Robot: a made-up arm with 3 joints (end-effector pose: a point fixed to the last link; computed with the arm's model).
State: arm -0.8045 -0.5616 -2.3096
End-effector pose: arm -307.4 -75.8 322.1 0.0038 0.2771 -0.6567 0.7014
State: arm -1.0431 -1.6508 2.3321
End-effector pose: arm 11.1 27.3 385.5 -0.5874 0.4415 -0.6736 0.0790
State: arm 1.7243 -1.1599 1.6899
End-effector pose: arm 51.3 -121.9 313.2 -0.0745 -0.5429 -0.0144 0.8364
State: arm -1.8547 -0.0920 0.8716
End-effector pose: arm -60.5 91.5 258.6 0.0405 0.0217 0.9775 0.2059
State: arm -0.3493 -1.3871 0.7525
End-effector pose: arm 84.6 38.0 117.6 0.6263 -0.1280 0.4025 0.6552
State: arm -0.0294 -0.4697 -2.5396
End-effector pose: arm -246.4 209.3 333.1 0.0657 0.2232 -0.9245 0.3020
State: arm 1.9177 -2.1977 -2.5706
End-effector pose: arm 17.1 244.5 279.3 -0.8436 -0.2856 0.3554 0.2835
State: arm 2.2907 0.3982 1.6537
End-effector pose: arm 91.3 -233.3 220.2 0.0773 0.1821 -0.3070 0.9309
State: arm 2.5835 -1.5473 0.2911
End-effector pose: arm -10.7 -26.8 37.2 0.0930 -0.6925 -0.6518 0.2947
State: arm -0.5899 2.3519 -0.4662
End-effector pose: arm -263.4 160.1 250.9 -0.7973 -0.4651 0.0238 0.3839
